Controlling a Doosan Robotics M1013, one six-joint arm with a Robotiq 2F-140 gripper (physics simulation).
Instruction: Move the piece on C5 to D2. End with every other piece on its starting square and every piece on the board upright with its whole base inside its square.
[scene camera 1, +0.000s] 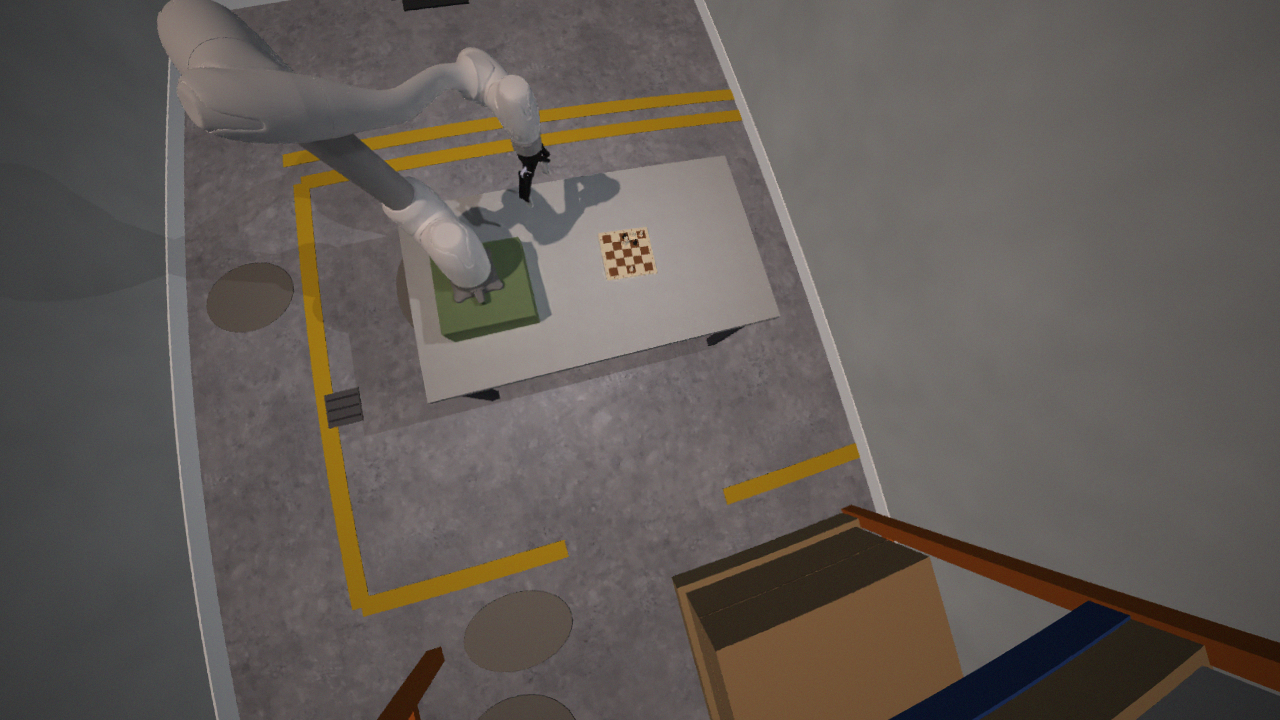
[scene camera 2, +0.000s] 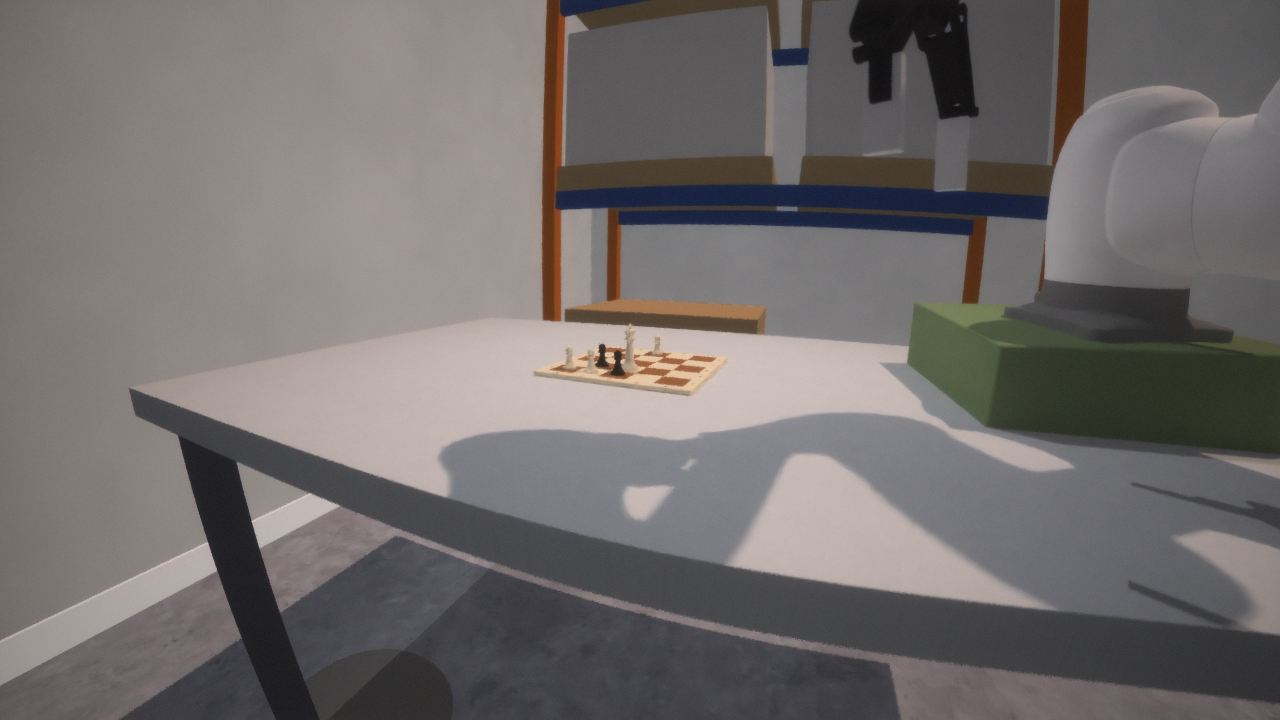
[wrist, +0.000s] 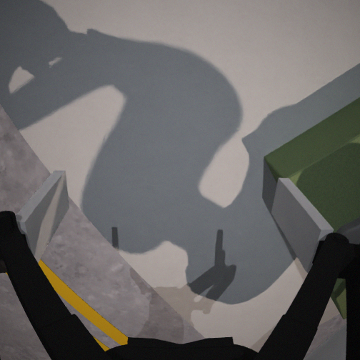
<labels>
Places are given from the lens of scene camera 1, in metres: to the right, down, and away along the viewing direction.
my gripper (scene camera 1: 538, 189): -0.37, -0.63, 1.24
chessboard (scene camera 1: 618, 259): -0.09, -0.43, 1.48
</labels>
